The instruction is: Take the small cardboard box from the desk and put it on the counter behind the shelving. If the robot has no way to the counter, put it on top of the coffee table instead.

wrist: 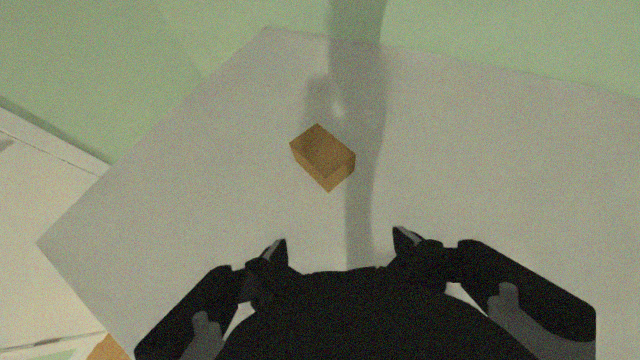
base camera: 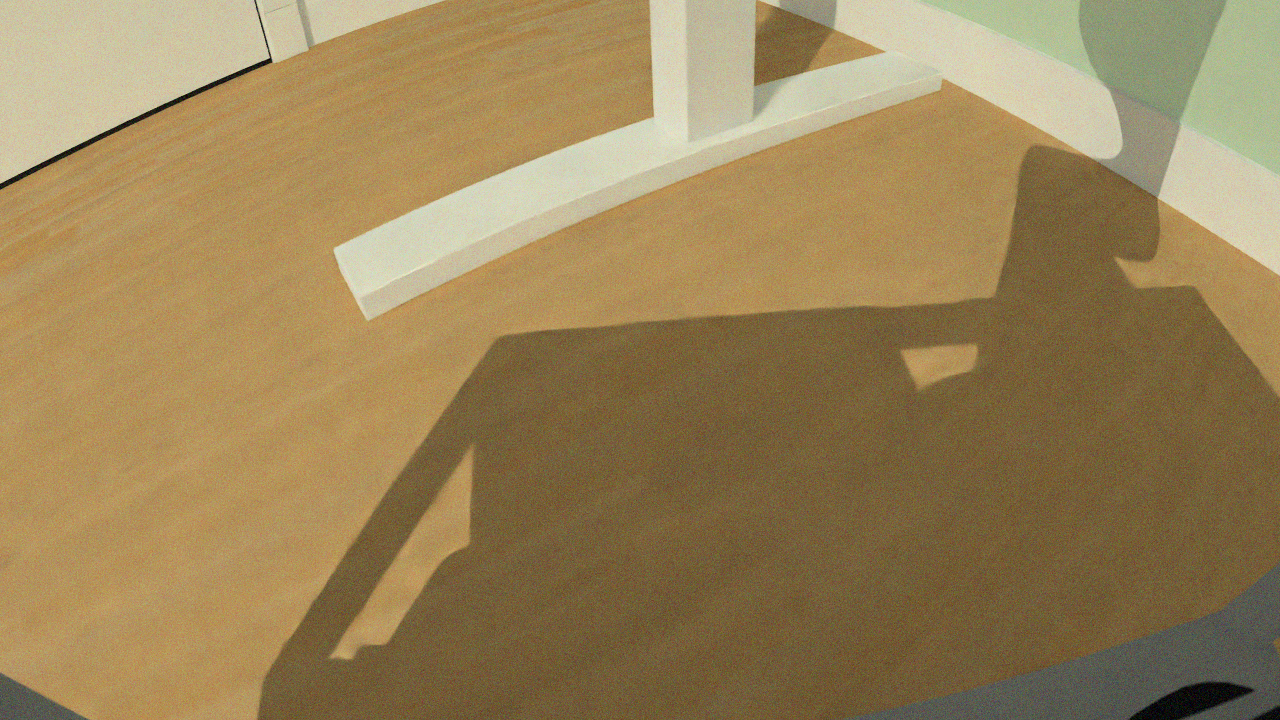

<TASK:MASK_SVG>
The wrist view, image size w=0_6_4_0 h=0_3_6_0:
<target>my gripper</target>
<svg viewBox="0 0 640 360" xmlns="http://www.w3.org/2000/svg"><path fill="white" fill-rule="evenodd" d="M596 311L587 302L480 241L472 239L460 240L457 242L458 248L444 248L443 243L440 241L426 240L403 226L395 226L392 228L394 249L397 256L386 267L380 266L376 269L375 266L348 271L322 271L303 275L288 266L288 252L285 239L275 240L258 258L247 261L244 264L244 269L232 271L231 265L217 266L210 270L136 345L134 356L135 360L596 360ZM250 301L255 312L240 322L232 330L226 341L222 340L238 309L238 304ZM446 282L461 283L461 287L486 315L469 303L445 294Z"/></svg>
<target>small cardboard box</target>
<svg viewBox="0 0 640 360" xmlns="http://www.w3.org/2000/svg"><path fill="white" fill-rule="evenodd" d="M316 123L292 140L289 145L295 161L329 193L354 172L356 154Z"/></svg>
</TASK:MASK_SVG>
